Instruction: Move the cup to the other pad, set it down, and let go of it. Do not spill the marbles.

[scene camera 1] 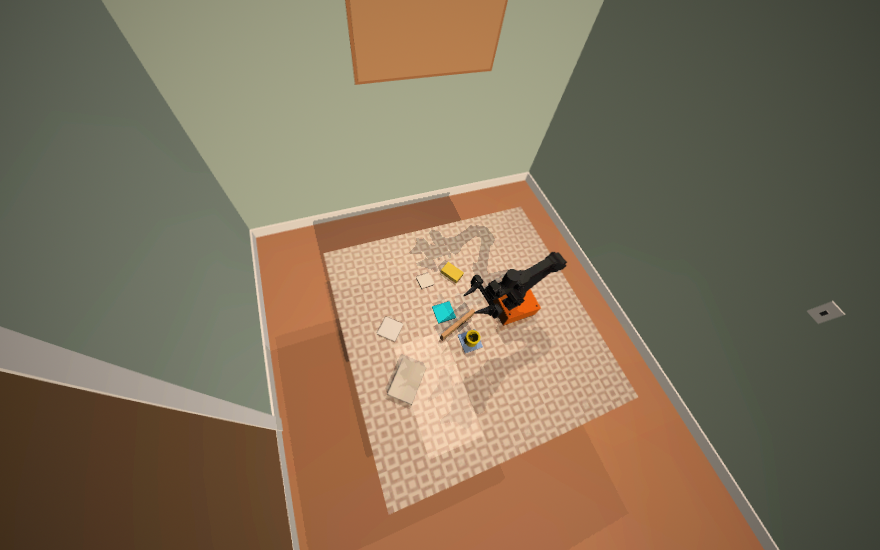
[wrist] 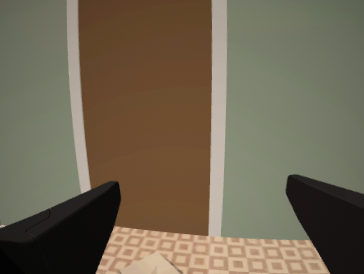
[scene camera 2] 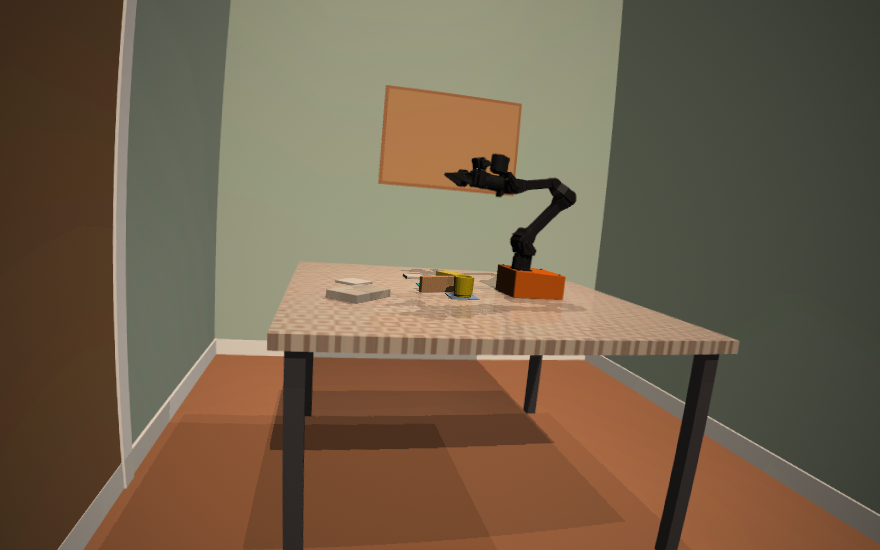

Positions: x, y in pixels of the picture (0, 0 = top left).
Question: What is my gripper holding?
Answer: Nothing.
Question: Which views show my gripper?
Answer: Scene camera 1, the wrist view and scene camera 2: all of them.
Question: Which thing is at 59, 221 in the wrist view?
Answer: My gripper.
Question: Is my gripper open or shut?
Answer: Open.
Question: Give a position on a grey slab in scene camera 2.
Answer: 359, 293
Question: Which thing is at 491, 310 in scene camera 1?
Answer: My gripper.
